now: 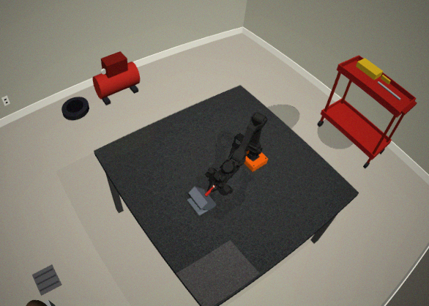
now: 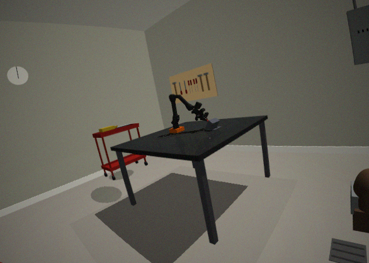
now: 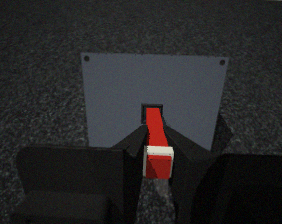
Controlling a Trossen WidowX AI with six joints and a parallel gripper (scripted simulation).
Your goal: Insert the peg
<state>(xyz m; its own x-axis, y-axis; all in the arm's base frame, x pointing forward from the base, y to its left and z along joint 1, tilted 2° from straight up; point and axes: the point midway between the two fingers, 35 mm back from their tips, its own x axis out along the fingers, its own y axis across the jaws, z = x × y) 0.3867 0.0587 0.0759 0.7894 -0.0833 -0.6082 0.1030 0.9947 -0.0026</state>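
Right now the grey sloped panel is 50 mm ahead of my gripper tip and 40 mm below it. From my gripper tip the other things lie so: red square peg: 10 mm behind, 10 mm above.
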